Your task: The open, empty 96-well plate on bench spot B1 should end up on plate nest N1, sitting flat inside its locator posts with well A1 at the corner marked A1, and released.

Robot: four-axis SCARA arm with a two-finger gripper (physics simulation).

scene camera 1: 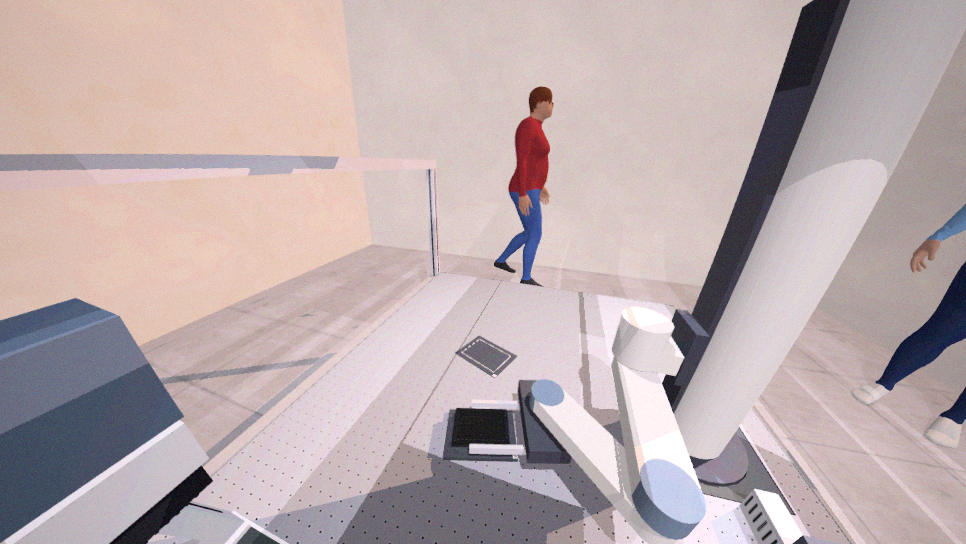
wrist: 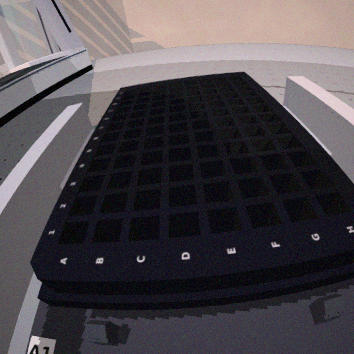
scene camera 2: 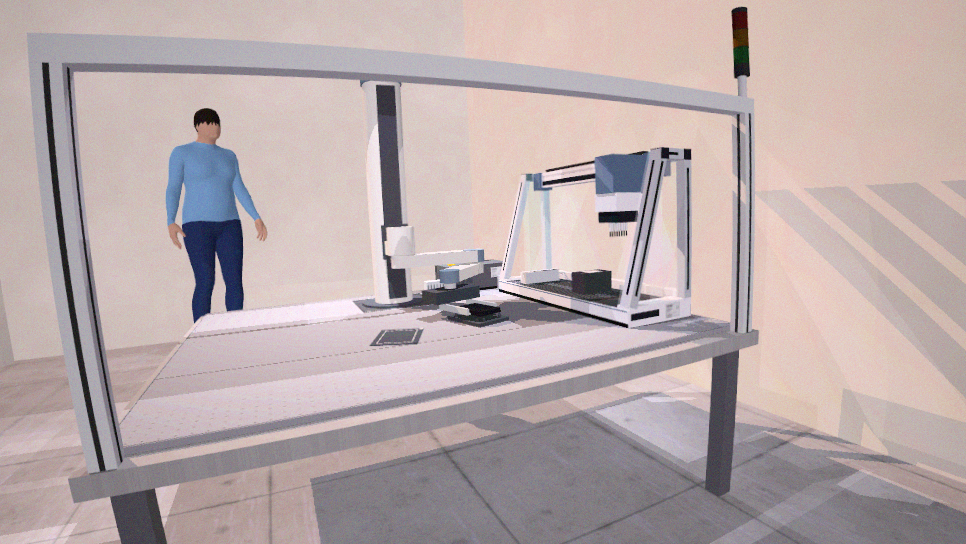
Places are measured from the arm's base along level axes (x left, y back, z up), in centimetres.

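Where they show: gripper, fingertip midpoint: (scene camera 1: 470, 424) (wrist: 185, 103) (scene camera 2: 482, 309); arm's base, origin of the base link: (scene camera 1: 683, 434) (scene camera 2: 394, 305).
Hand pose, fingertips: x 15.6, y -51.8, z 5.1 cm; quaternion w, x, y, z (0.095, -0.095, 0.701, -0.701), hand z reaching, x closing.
Note:
Things, the pixels of their top centre, and the offset from my fingertips. "pt": a spot on its surface instead.
- black 96-well plate, middle of its top: (wrist: 188, 118) (scene camera 1: 481, 423) (scene camera 2: 477, 307) dx -0.6, dy +2.3, dz +0.3 cm
- dark plate nest N1, middle of its top: (wrist: 193, 157) (scene camera 1: 480, 429) (scene camera 2: 477, 313) dx -0.7, dy +2.3, dz -1.6 cm
- nest's A1 label, surface spot: (wrist: 41, 346) pt dx +2.6, dy +10.9, dz -2.6 cm
- Bench spot B1, surface spot: (scene camera 2: 397, 337) (scene camera 1: 483, 352) pt dx -28.7, dy -5.2, dz -3.6 cm
- white slotted block, surface spot: (scene camera 1: 767, 516) pt dx +4.2, dy +56.3, dz +1.7 cm
The black 96-well plate (scene camera 1: 481, 426) (scene camera 2: 481, 308) (wrist: 185, 175) is level and lies over the dark plate nest N1 (scene camera 1: 454, 454) (scene camera 2: 488, 320) (wrist: 200, 336). My gripper (scene camera 1: 471, 426) (wrist: 185, 103) is shut on the plate, a pale finger along each long side. In the wrist view the plate's row A, column 1 corner is at the lower left, on the same side as the nest's A1 label (wrist: 41, 346). Two dark locator posts show beyond the plate's near edge. Whether the plate touches the nest floor is hidden. Bench spot B1 (scene camera 1: 486, 356) (scene camera 2: 397, 337) carries no plate.
The arm's column (scene camera 1: 797, 223) (scene camera 2: 388, 195) stands behind the nest. A gantry machine (scene camera 1: 74, 418) (scene camera 2: 645, 233) stands on the bench beyond it. A white slotted block (scene camera 1: 767, 516) is near the column base. A bench frame (scene camera 1: 433, 223) (scene camera 2: 405, 62) surrounds the work area, and people stand outside it.

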